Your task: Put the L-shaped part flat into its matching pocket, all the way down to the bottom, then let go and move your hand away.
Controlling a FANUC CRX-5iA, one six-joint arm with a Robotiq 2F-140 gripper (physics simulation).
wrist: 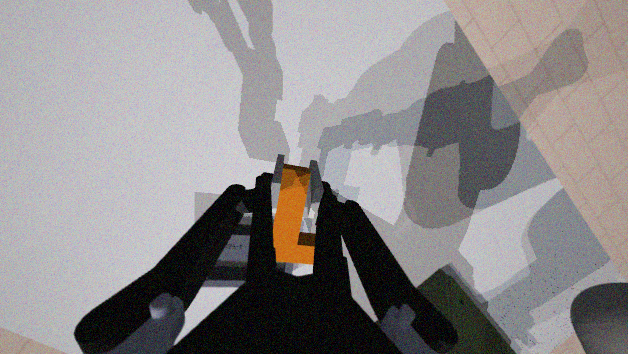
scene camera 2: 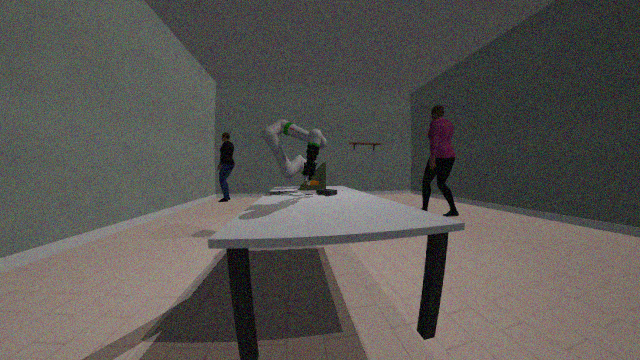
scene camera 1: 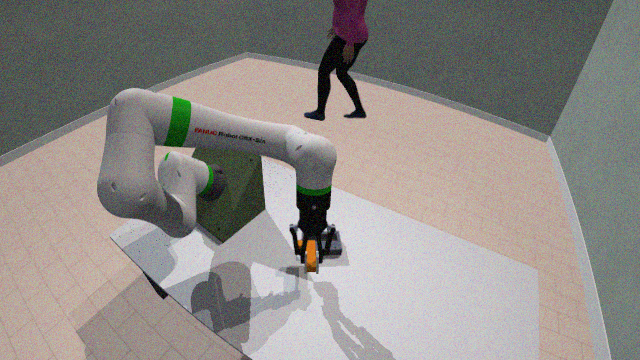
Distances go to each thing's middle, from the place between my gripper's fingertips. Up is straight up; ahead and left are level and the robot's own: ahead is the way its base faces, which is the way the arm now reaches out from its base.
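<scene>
There's an orange L-shaped part [wrist: 292, 246] here, and my hand is 50 mm to the right of it, 40 mm past it and 10 mm below it.
</scene>
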